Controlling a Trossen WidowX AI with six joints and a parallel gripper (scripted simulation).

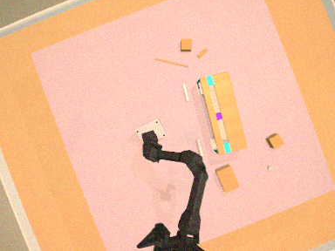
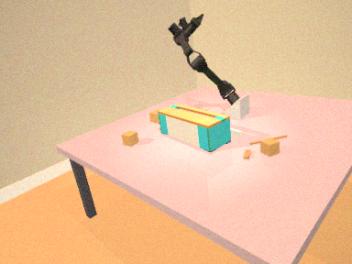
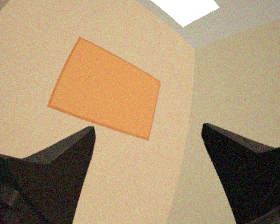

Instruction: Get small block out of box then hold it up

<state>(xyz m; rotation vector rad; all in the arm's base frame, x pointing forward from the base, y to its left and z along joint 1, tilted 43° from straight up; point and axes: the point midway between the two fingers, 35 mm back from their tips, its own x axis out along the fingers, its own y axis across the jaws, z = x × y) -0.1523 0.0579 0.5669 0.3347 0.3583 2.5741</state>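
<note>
My gripper tip is 47 cm short of the purple block, 32 cm to the right of it and 48 cm above it. Also, from my gripper tip: chip 50 cm ahead, 66 cm to the left, 56 cm below; then thin stick 33 cm ahead, 66 cm to the left, 57 cm below.
</note>
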